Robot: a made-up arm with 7 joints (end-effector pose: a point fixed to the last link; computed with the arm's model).
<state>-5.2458 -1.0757 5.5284 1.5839 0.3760 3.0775 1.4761</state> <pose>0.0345 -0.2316 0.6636 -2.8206 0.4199 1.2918</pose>
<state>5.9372 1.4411 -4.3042 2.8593 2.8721 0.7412 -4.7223</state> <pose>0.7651 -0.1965 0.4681 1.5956 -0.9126 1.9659</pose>
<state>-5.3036 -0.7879 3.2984 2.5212 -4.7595 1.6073 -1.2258</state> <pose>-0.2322 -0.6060 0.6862 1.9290 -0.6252 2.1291</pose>
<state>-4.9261 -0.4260 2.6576 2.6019 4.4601 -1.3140 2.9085</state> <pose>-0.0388 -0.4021 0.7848 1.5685 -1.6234 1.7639</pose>
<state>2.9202 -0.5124 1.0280 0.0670 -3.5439 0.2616 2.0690</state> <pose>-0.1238 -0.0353 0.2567 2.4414 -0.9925 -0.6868</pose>
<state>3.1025 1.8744 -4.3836 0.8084 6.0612 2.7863 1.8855</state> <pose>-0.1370 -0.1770 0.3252 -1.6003 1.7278 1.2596</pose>
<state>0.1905 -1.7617 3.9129 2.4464 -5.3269 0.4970 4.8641</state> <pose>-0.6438 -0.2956 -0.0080 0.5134 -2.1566 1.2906</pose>
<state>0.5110 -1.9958 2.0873 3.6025 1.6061 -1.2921 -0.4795</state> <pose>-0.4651 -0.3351 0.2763 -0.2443 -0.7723 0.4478</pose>
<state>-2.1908 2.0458 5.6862 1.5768 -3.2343 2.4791 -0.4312</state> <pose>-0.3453 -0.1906 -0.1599 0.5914 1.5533 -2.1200</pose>
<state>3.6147 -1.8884 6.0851 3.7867 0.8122 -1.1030 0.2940</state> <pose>0.2923 0.1980 -0.0930 -0.4524 -2.5352 -0.3045</pose>
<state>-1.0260 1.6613 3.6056 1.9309 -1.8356 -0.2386 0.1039</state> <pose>0.0457 -0.6054 0.5926 0.7080 0.8342 -2.5671</pose>
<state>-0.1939 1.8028 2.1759 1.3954 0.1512 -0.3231 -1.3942</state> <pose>0.5568 0.2861 0.4676 -1.1351 -0.2301 -1.2431</pose>
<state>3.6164 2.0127 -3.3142 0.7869 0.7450 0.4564 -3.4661</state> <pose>-0.1738 -0.1938 0.6751 -0.2113 0.6803 1.0346</pose>
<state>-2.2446 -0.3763 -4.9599 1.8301 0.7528 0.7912 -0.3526</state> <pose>0.4108 -0.2114 0.8392 2.3308 -0.6598 1.5383</pose>
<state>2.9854 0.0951 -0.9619 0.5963 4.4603 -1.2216 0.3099</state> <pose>-0.2236 0.1454 0.4289 0.7622 -1.9334 0.1311</pose>
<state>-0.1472 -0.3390 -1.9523 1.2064 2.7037 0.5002 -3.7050</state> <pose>-0.3117 -0.4026 0.4689 1.2528 -0.9285 0.4657</pose>
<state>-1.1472 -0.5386 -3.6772 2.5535 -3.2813 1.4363 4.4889</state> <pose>-0.1562 0.4762 0.9371 0.4122 -0.3614 -0.2590</pose>
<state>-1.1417 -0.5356 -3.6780 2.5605 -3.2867 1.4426 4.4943</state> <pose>-0.1593 0.4704 0.9405 0.4286 -0.3640 -0.2495</pose>
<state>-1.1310 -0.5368 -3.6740 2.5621 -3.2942 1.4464 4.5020</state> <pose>-0.1660 0.4683 0.9401 0.4338 -0.3680 -0.2294</pose>
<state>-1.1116 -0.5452 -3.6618 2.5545 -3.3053 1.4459 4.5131</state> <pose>-0.1792 0.4722 0.9331 0.4200 -0.3743 -0.1920</pose>
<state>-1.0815 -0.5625 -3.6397 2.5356 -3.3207 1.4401 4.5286</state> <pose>-0.2011 0.4827 0.9174 0.3830 -0.3843 -0.1324</pose>
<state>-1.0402 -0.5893 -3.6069 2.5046 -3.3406 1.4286 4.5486</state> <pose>-0.2335 0.4981 0.8914 0.3217 -0.3996 -0.0490</pose>
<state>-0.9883 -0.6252 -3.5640 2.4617 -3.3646 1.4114 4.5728</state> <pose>-0.2774 0.5148 0.8537 0.2372 -0.4223 0.0579</pose>
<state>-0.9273 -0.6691 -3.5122 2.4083 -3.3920 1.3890 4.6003</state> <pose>-0.3324 0.5277 0.8037 0.1330 -0.4547 0.1857</pose>
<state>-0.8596 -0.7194 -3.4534 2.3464 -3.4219 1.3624 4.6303</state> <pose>-0.3960 0.5312 0.7418 0.0136 -0.4984 0.3297</pose>
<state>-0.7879 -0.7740 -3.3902 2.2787 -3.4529 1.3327 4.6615</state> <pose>-0.4635 0.5206 0.6702 -0.1153 -0.5539 0.4836</pose>
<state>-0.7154 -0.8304 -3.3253 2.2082 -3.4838 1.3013 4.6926</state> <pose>-0.5285 0.4941 0.5928 -0.2476 -0.6203 0.6397</pose>
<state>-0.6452 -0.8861 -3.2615 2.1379 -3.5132 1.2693 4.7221</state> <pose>-0.5850 0.4531 0.5141 -0.3779 -0.6950 0.7898</pose>
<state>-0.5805 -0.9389 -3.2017 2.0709 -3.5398 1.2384 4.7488</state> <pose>-0.6286 0.4026 0.4391 -0.5009 -0.7740 0.9264</pose>
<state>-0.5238 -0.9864 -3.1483 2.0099 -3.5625 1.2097 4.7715</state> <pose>-0.6580 0.3489 0.3723 -0.6118 -0.8521 1.0435</pose>
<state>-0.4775 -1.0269 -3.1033 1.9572 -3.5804 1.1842 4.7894</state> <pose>-0.6746 0.2990 0.3164 -0.7075 -0.9236 1.1369</pose>
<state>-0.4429 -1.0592 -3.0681 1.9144 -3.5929 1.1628 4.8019</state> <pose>-0.6816 0.2581 0.2729 -0.7855 -0.9836 1.2046</pose>
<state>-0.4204 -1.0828 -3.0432 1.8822 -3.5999 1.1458 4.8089</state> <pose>-0.6827 0.2291 0.2415 -0.8451 -1.0286 1.2470</pose>
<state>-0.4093 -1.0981 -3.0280 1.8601 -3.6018 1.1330 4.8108</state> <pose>-0.6809 0.2126 0.2209 -0.8876 -1.0575 1.2666</pose>
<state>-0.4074 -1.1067 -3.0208 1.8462 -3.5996 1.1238 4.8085</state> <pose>-0.6779 0.2067 0.2086 -0.9161 -1.0725 1.2684</pose>
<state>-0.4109 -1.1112 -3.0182 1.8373 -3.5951 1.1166 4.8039</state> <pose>-0.6747 0.2071 0.2013 -0.9362 -1.0790 1.2599</pose>
